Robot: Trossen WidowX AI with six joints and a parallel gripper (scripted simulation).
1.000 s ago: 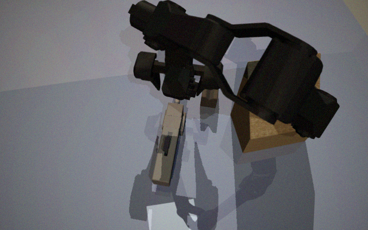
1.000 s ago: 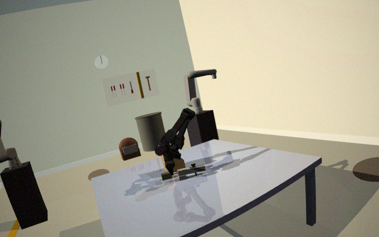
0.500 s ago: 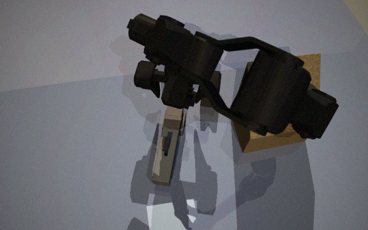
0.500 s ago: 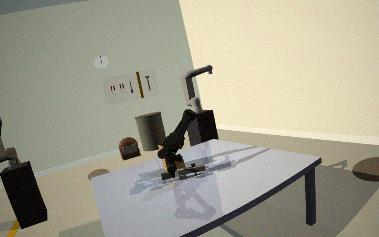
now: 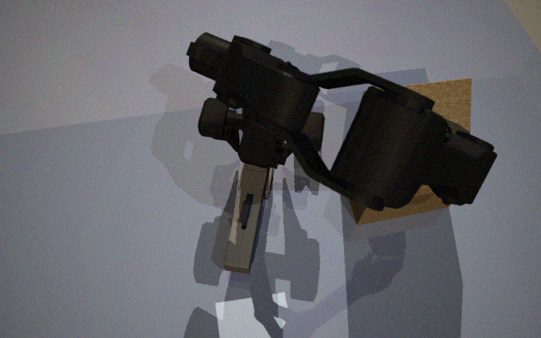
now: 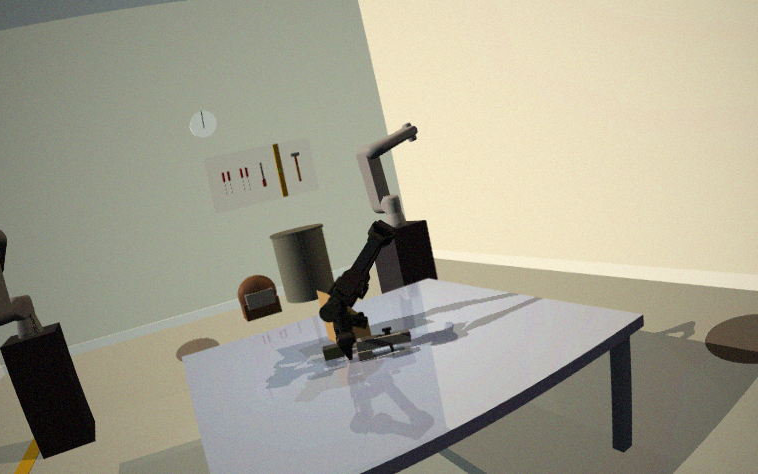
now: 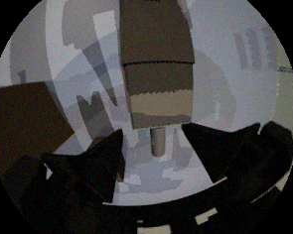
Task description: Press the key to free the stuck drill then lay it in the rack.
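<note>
Right now my gripper tip is 2 cm short of the drill, 5 cm to the right of it and 3 cm below it. The rest, counted from my gripper tip: dark key: 6 cm ahead, 12 cm to the left, 3 cm above; then rack: 9 cm behind, 1 cm to the right.
</note>
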